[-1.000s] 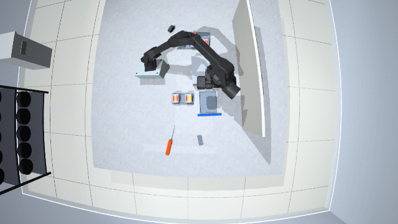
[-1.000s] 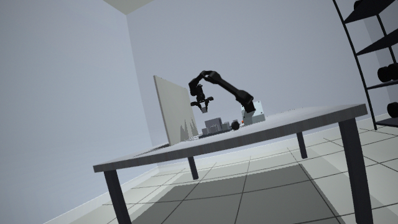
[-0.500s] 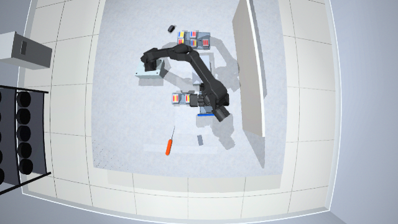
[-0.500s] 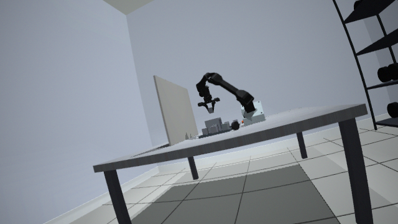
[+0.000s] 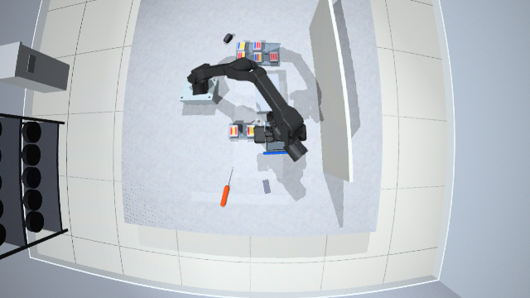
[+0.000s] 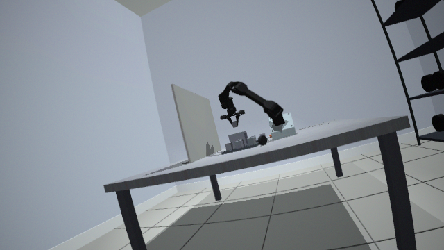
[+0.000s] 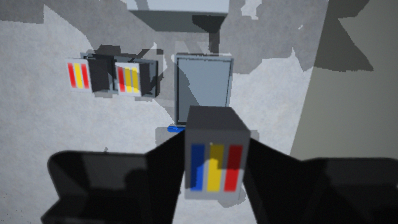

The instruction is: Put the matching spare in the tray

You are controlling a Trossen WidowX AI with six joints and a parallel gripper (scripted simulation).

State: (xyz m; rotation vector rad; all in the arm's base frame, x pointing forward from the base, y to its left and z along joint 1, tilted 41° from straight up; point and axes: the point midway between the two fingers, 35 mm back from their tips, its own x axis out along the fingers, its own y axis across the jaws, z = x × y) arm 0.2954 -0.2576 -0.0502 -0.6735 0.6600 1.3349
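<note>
The grey tray lies 160 mm below my gripper tip. The rest, counted from my gripper tip: black tape roll (490 mm to the left, 180 mm behind, 130 mm below); then pale box (190 mm to the left, 110 mm below, 20 mm behind); then tall grey panel (210 mm ahead, 170 mm to the left, 70 mm above).
</note>
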